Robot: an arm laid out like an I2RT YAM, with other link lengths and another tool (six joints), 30 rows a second.
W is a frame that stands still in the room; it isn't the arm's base.
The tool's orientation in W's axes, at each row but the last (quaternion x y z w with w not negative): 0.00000 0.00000 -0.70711 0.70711; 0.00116 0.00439 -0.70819 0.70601; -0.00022 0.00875 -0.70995 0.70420; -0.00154 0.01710 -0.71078 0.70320; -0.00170 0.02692 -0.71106 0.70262; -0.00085 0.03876 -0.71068 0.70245; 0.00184 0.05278 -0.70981 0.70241; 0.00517 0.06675 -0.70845 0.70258; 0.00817 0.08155 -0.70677 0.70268; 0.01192 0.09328 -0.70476 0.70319
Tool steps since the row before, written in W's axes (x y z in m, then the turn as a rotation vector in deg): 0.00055 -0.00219 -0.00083 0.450 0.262 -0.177; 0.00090 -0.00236 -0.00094 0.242 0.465 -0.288; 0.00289 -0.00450 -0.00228 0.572 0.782 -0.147; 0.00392 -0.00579 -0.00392 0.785 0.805 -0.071; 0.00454 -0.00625 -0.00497 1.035 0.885 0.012; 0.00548 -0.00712 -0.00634 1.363 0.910 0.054; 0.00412 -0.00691 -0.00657 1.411 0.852 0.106; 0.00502 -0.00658 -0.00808 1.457 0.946 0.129; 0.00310 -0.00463 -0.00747 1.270 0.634 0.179; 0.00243 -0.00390 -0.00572 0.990 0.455 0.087
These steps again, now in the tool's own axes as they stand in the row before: 0.00219 0.00055 -0.00083 -0.262 0.450 -0.177; 0.00236 0.00091 -0.00092 -0.463 0.242 -0.291; 0.00450 0.00295 -0.00219 -0.785 0.568 -0.149; 0.00583 0.00408 -0.00369 -0.812 0.778 -0.068; 0.00636 0.00481 -0.00456 -0.898 1.024 0.022; 0.00737 0.00590 -0.00563 -0.929 1.349 0.081; 0.00734 0.00464 -0.00570 -0.876 1.393 0.140; 0.00730 0.00573 -0.00690 -0.973 1.437 0.157; 0.00550 0.00385 -0.00646 -0.667 1.245 0.227; 0.00468 0.00305 -0.00476 -0.474 0.976 0.131
